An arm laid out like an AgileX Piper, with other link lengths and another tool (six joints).
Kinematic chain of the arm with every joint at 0, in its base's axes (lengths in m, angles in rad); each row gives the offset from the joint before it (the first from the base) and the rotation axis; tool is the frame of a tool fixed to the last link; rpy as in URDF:
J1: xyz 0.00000 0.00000 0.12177 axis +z
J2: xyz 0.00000 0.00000 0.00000 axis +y
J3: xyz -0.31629 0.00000 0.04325 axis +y
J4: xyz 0.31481 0.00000 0.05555 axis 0.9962 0 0.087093
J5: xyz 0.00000 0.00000 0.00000 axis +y
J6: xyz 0.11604 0.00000 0.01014 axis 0.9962 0 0.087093
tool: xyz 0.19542 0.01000 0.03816 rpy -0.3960 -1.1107 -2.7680
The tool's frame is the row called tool.
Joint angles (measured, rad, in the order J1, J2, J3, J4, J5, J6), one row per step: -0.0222, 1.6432, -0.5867, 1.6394, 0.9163, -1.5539; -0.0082, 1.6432, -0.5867, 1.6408, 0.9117, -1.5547; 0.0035, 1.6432, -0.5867, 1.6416, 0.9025, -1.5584; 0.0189, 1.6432, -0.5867, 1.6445, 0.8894, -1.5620; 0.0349, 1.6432, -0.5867, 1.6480, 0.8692, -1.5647; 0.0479, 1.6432, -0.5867, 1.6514, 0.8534, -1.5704; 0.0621, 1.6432, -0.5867, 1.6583, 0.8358, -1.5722; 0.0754, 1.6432, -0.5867, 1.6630, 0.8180, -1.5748; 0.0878, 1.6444, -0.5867, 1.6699, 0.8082, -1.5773; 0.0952, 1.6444, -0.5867, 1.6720, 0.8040, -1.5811; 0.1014, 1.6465, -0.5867, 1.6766, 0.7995, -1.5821; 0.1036, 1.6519, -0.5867, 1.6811, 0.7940, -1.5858; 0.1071, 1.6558, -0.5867, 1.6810, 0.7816, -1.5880; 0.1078, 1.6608, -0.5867, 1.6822, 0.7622, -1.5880
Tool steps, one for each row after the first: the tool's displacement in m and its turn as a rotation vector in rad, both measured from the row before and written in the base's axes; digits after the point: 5 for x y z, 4 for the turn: -0.00257, 0.00483, -0.00079, -0.0033, -0.0003, 0.0106; -0.00161, 0.00307, -0.00185, -0.0086, -0.0022, 0.0076; -0.00163, 0.00374, -0.00238, -0.0106, -0.0020, 0.0074; -0.00074, 0.00257, -0.00379, -0.0157, -0.0010, 0.0030; -0.00067, 0.00219, -0.00282, -0.0133, -0.0036, 0.0042; -0.00002, 0.00214, -0.00273, -0.0113, -0.0005, -0.0005; -0.00025, 0.00177, -0.00304, -0.0130, -0.0012, 0.0007; -0.00079, 0.00289, -0.00160, -0.0053, -0.0001, 0.0025; -0.00108, 0.00214, -0.00056, -0.0037, -0.0027, 0.0053; -0.00038, 0.00147, -0.00121, -0.0017, 0.0017, 0.0004; 0.00047, -0.00032, -0.00283, -0.0040, 0.0030, -0.0026; 0.00027, -0.00109, -0.00420, -0.0116, 0.0025, -0.0021; 0.00205, -0.00376, -0.00592, -0.0161, 0.0055, -0.0110
